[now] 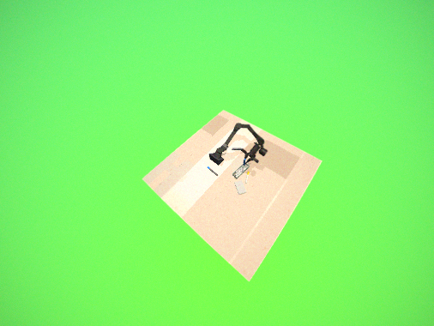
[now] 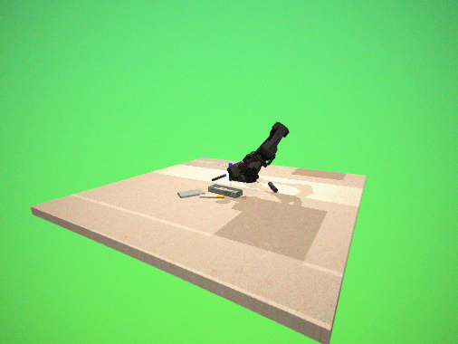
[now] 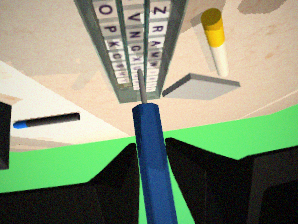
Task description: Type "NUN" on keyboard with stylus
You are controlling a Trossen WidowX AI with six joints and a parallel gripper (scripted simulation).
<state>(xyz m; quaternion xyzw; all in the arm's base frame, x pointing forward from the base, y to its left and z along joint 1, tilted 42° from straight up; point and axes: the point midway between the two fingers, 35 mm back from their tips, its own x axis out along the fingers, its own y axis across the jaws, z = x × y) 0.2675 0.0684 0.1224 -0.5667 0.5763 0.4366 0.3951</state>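
Right now my gripper tip is 90 mm above the white marker, 80 mm short of it and 40 mm to the left of it. From my gripper tip the other things lie so: grey stylus tip: 50 mm below; flat grey block: 170 mm to the right, 110 mm ahead, 100 mm below; blue stylus: 10 mm below.
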